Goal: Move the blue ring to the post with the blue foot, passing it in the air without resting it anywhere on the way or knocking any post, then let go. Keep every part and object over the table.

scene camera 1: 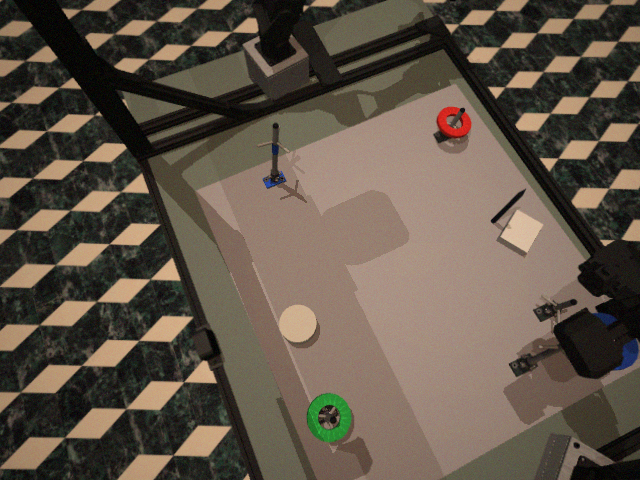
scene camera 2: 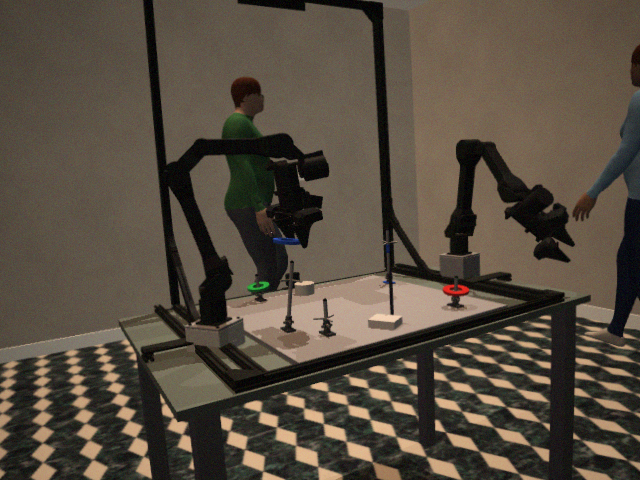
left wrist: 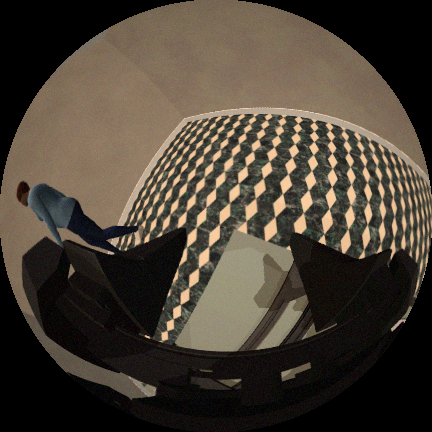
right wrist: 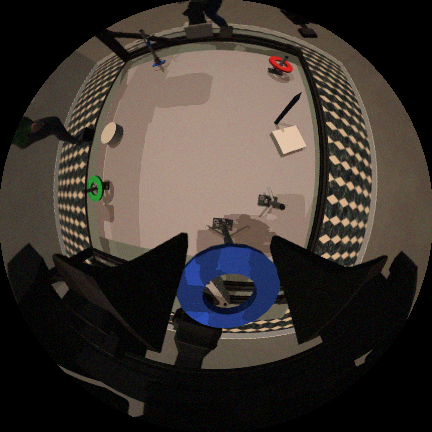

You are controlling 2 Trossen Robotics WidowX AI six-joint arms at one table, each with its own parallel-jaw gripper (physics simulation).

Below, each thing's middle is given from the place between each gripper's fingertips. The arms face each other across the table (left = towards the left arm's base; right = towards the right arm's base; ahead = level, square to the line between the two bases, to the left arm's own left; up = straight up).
Labels:
My right hand is 3 cm to the left of the blue ring (right wrist: 215, 260) and 2 cm below it. Round my right hand: disc (scene camera 1: 297, 323): 31 cm behind, 22 cm to the left, 19 cm below; white block (scene camera 1: 519, 233): 20 cm below, 15 cm to the left, 15 cm ahead.
I see the white block 57 cm to the right of my left hand, 19 cm behind it and 11 cm below it. Round my left hand: disc: 65 cm behind, 50 cm to the right, 10 cm below; then blue ring: 75 cm to the right, 34 cm behind, 11 cm above.

